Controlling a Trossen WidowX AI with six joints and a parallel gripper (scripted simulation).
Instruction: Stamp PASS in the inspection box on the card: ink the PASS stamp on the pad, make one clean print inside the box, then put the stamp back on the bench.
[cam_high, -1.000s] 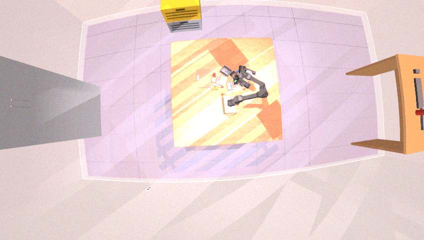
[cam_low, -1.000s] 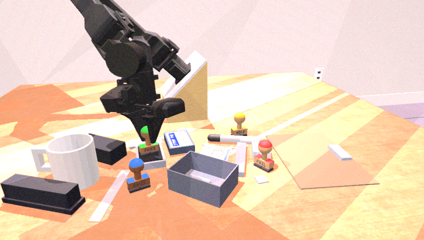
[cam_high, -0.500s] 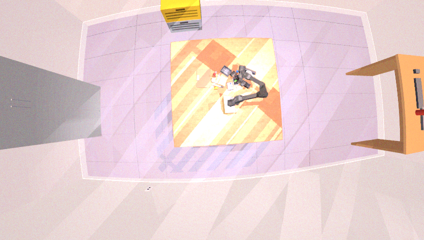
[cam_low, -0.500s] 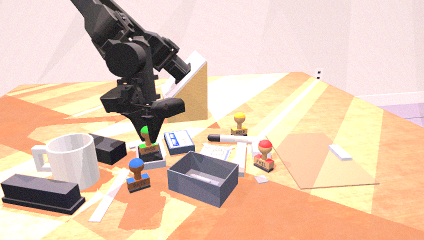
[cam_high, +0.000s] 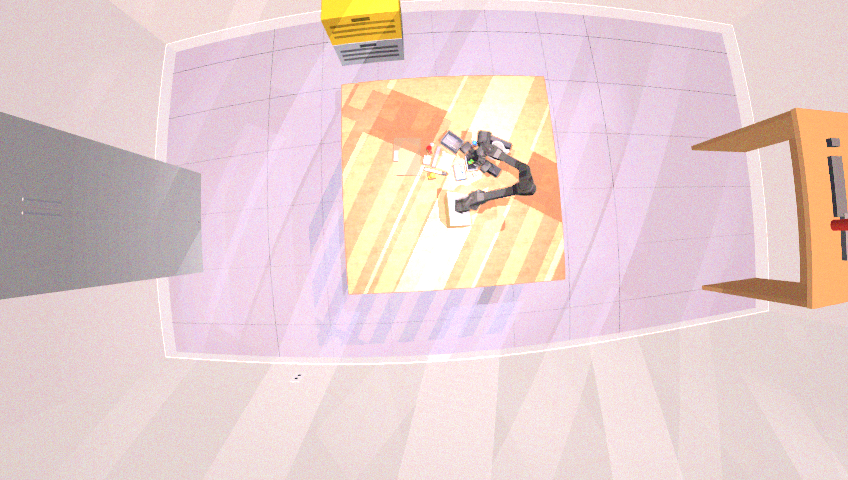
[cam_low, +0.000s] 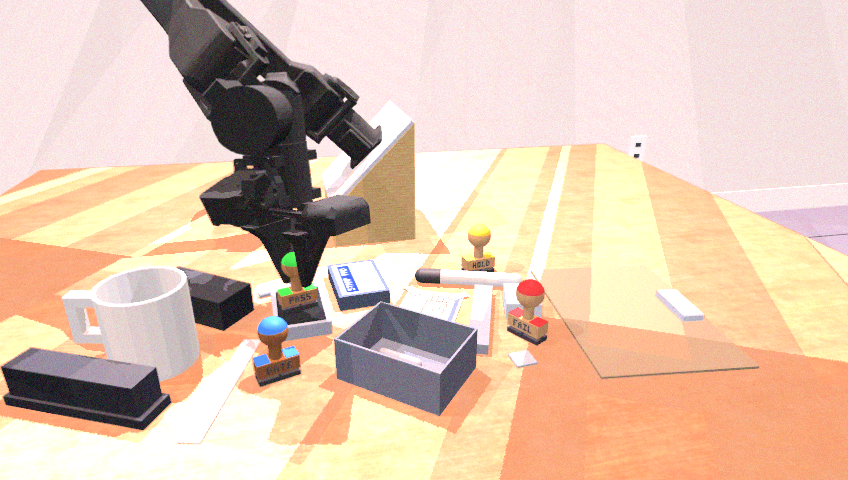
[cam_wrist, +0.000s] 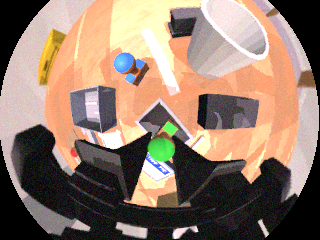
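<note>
Now: the green-knobbed pass stamp 10 mm below my gripper tip. From my gripper tip the other things lie so: blue-labelled tin: 60 mm to the left, 60 mm behind, 30 mm below; then blue date stamp: 100 mm ahead, 20 mm below, 10 mm to the right; then ink pad: 40 mm below.
</note>
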